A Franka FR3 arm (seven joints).
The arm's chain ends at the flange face. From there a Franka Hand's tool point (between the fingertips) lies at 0.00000 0.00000 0.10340 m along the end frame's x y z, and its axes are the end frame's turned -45 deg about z.
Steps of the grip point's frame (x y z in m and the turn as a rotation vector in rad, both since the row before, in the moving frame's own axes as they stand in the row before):
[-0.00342, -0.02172, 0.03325, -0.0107, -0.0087, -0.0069]
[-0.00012, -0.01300, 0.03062, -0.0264, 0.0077, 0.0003]
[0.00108, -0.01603, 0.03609, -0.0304, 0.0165, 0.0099]
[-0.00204, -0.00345, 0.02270, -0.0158, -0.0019, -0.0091]
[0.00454, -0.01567, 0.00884, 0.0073, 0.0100, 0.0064]
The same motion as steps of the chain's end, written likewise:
[-0.01793, -0.01436, 0.03326, -0.0137, 0.0014, -0.0069]
[-0.01177, -0.01047, 0.03066, -0.0132, 0.0241, 0.0003]
[-0.01399, -0.01313, 0.03615, -0.0098, 0.0332, 0.0099]
[-0.00490, -0.00229, 0.02271, -0.0125, 0.0098, -0.0091]
[-0.00807, -0.01303, 0.00885, 0.0122, 0.0019, 0.0064]

